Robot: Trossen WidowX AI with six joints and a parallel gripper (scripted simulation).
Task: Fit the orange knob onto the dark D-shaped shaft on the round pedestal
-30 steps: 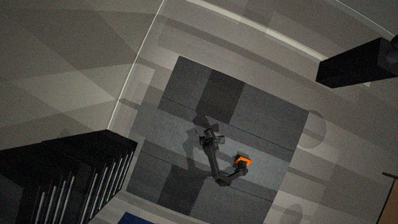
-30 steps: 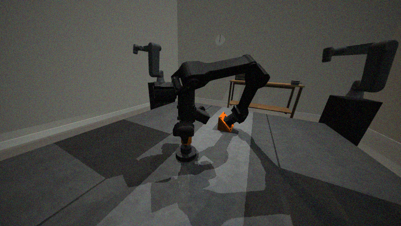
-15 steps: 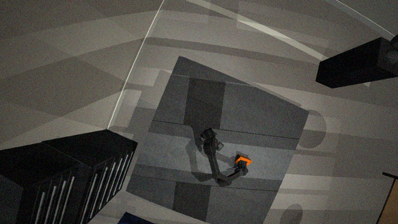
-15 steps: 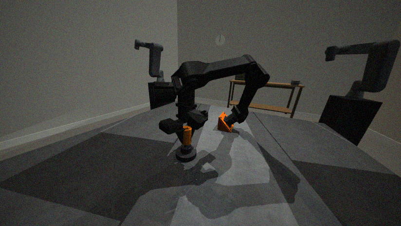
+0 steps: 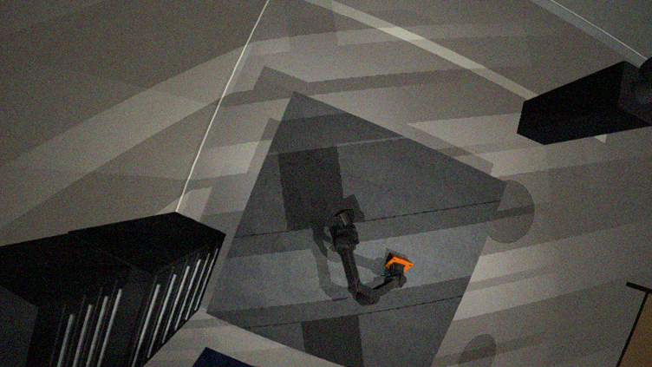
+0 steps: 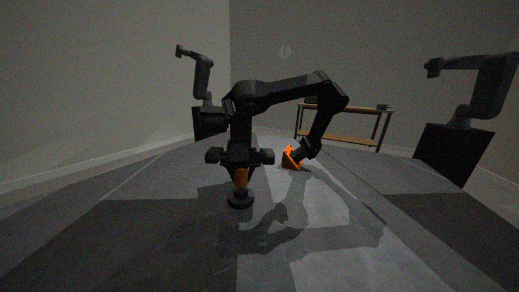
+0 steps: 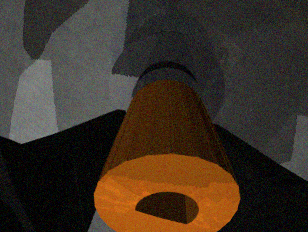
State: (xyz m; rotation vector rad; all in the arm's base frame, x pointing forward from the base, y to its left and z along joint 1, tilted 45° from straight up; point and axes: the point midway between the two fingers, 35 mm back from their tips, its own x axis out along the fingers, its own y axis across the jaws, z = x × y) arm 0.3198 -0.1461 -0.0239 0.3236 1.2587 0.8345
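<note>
My gripper tip is 2 cm below the orange knob. From my gripper tip the other things lie so: dark pedestal: 4 cm below.
</note>
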